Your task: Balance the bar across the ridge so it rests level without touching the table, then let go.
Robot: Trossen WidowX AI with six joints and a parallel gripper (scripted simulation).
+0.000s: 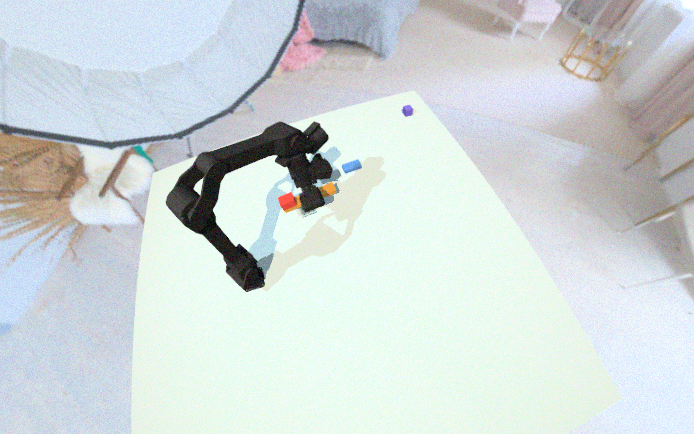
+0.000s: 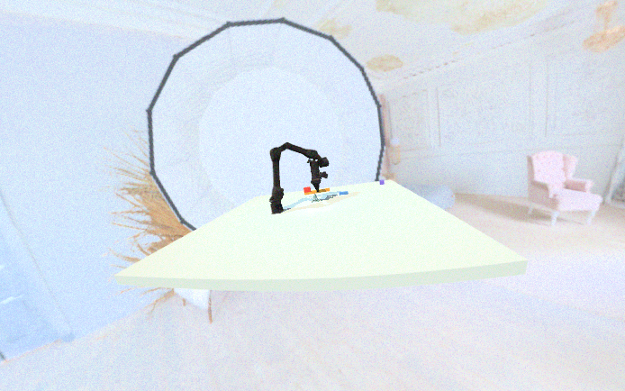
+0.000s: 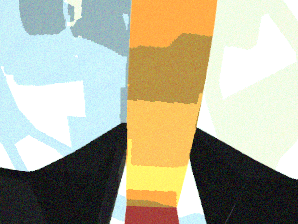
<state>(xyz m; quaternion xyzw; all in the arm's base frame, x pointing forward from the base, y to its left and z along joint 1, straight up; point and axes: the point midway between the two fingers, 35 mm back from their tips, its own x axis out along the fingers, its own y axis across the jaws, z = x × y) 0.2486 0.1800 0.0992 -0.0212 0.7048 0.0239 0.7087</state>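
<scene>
The grey-green ridge lies 3 cm behind my gripper tip and 1 cm below it. Also, from my gripper tip: blue block (17 cm ahead, 12 cm to the left, 6 cm below); purple cube (49 cm ahead, 32 cm to the left, 5 cm below).
</scene>
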